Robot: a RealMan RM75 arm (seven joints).
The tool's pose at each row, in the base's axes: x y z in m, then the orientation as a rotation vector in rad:
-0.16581 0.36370 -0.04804 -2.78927 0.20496 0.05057
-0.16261 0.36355 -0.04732 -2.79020 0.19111 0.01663
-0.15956 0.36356 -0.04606 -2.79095 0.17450 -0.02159
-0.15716 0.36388 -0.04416 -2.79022 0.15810 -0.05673
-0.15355 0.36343 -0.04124 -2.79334 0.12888 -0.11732
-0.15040 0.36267 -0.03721 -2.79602 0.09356 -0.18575
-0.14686 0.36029 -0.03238 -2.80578 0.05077 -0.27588
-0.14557 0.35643 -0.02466 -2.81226 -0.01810 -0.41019
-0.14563 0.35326 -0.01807 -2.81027 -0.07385 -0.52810
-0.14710 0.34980 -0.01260 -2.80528 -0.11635 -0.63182
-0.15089 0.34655 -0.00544 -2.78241 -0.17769 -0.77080
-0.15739 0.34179 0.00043 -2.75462 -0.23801 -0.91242
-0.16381 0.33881 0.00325 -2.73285 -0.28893 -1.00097
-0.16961 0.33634 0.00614 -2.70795 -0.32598 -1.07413
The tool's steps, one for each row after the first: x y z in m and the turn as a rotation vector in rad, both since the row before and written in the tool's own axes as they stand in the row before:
0.00314 -0.00057 -0.00076 0.00184 0.02180 -0.01374
0.00298 -0.00084 -0.00115 0.00192 0.02444 -0.01616
0.00233 -0.00123 -0.00159 0.00276 0.02230 -0.01558
0.00370 -0.00095 -0.00268 -0.00066 0.03854 -0.02777
0.00347 -0.00089 -0.00373 -0.00148 0.04321 -0.03291
0.00428 0.00047 -0.00480 -0.01122 0.05703 -0.04123
0.00294 0.00120 -0.00813 -0.01416 0.08408 -0.06409
0.00189 0.00111 -0.00698 -0.01108 0.07423 -0.05234
0.00062 0.00173 -0.00638 -0.01152 0.06564 -0.04151
-0.00040 0.00092 -0.00867 -0.00569 0.08952 -0.05680
-0.00273 0.00219 -0.00933 -0.00928 0.09112 -0.05707
-0.00363 0.00096 -0.00663 -0.00389 0.05623 -0.04446
-0.00273 0.00049 -0.00636 -0.00028 0.04853 -0.03251

